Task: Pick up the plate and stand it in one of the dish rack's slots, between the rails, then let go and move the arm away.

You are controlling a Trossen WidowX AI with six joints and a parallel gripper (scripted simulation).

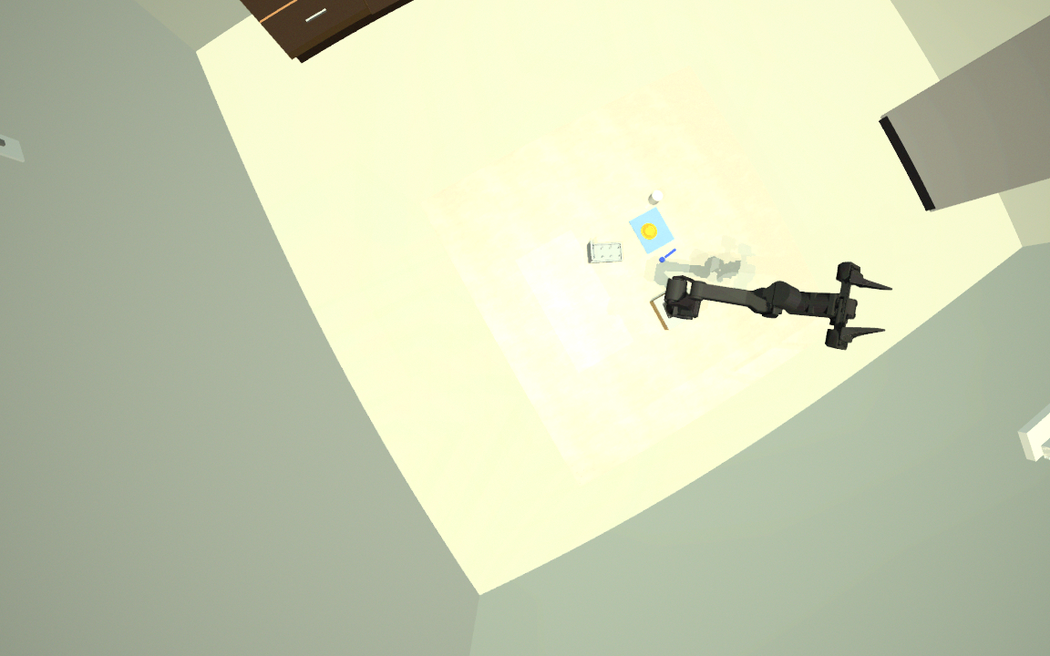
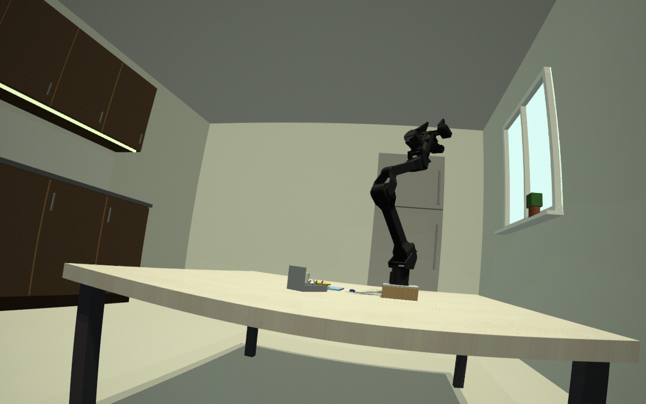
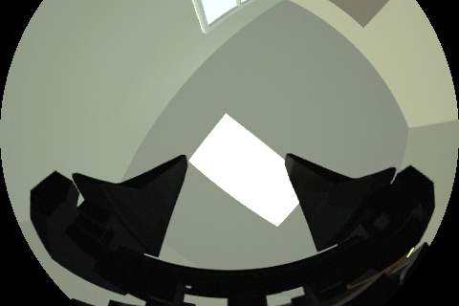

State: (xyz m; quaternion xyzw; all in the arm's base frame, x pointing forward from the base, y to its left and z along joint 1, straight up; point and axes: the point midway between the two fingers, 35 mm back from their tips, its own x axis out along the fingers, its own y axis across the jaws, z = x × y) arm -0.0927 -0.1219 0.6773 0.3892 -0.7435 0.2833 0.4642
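The yellow plate is 740 mm below my gripper tip, 410 mm ahead of it and 90 mm to the left of it. Round my gripper tip: white cup 730 mm below, 520 mm ahead, 10 mm to the left; grey dish rack 730 mm below, 400 mm ahead, 290 mm to the left; light blue mat 750 mm below, 410 mm ahead, 70 mm to the left.
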